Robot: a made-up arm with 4 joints.
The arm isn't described. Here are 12 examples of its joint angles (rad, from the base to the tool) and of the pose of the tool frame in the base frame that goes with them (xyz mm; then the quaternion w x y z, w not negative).
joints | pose
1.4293 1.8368 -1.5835 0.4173 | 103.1 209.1 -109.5 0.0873 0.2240 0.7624 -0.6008
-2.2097 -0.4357 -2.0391 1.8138 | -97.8 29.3 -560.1 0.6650 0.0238 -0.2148 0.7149
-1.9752 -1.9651 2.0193 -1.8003 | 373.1 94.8 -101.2 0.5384 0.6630 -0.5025 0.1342
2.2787 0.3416 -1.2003 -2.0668 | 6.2 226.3 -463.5 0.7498 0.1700 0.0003 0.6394
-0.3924 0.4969 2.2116 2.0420 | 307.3 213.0 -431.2 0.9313 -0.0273 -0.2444 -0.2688
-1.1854 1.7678 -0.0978 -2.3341 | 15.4 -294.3 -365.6 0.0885 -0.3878 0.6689 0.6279
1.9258 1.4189 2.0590 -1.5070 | -356.7 124.3 -332.0 0.5176 0.2511 0.6011 -0.5548
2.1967 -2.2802 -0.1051 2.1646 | 57.3 -45.0 85.1 0.2568 -0.0332 -0.9081 -0.3292
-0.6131 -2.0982 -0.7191 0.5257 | -202.4 65.2 -57.1 0.4737 0.6944 0.5190 0.1548
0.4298 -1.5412 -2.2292 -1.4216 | -264.0 -65.1 -484.1 0.5845 0.1308 0.6842 0.4161
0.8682 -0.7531 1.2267 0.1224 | -315.9 -74.4 -375.1 0.9235 -0.3067 0.2029 -0.1095
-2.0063 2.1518 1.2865 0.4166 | 88.4 -318.4 -173.1 0.0628 -0.4736 -0.7417 -0.4708
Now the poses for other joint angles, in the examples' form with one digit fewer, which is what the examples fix.
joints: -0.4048 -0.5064 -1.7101 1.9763
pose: -91 -116 -535 0.068 -0.223 0.115 -0.966
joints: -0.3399 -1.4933 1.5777 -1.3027
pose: -190 312 -144 0.029 0.649 -0.201 0.733
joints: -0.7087 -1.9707 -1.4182 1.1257
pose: -277 84 -176 0.336 0.832 -0.046 0.439
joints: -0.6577 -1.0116 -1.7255 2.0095
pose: -221 -8 -491 0.028 0.393 -0.284 0.874
